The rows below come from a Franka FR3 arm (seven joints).
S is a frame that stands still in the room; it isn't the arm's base.
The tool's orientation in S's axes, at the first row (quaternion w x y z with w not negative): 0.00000 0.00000 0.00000 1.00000
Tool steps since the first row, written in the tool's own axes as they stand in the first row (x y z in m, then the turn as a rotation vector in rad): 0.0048 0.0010 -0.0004 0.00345 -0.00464 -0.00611; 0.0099 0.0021 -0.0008 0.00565 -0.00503 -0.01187; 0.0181 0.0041 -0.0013 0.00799 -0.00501 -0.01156; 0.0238 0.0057 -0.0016 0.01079 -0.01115 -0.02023; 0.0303 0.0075 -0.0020 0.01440 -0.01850 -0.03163; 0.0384 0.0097 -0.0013 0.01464 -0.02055 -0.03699; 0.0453 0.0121 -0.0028 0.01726 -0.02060 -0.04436; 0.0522 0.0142 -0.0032 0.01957 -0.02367 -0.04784
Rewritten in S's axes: -0.0048 -0.0010 -0.0004 -0.00345 0.00464 -0.00611; -0.0099 -0.0021 -0.0008 -0.00565 0.00503 -0.01187; -0.0181 -0.0041 -0.0013 -0.00799 0.00501 -0.01156; -0.0238 -0.0057 -0.0016 -0.01079 0.01115 -0.02023; -0.0303 -0.0075 -0.0020 -0.01440 0.01850 -0.03163; -0.0384 -0.0097 -0.0013 -0.01464 0.02055 -0.03699; -0.0453 -0.0121 -0.0028 -0.01726 0.02060 -0.04436; -0.0522 -0.0142 -0.0032 -0.01957 0.02367 -0.04784
